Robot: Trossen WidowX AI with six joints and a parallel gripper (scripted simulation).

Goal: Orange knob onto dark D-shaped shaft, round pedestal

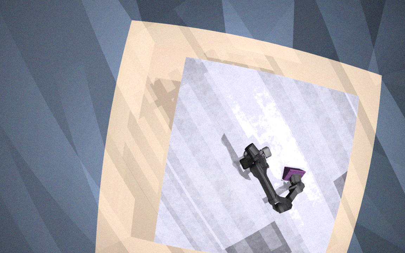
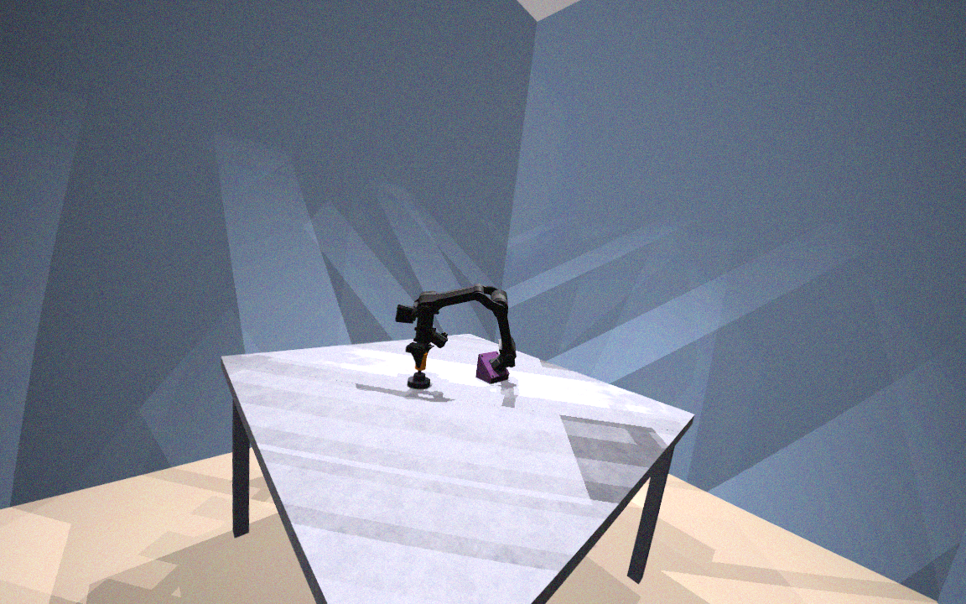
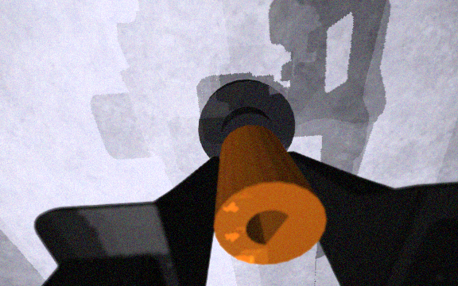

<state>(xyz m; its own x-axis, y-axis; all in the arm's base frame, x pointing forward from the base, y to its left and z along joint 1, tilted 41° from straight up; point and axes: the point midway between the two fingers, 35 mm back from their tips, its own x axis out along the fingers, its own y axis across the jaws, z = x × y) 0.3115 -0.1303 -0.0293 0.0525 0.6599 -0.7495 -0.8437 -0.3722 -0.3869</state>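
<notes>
My gripper tip is 20 mm below the orange knob. Also, from my gripper tip: short shaft: 40 mm below.
</notes>
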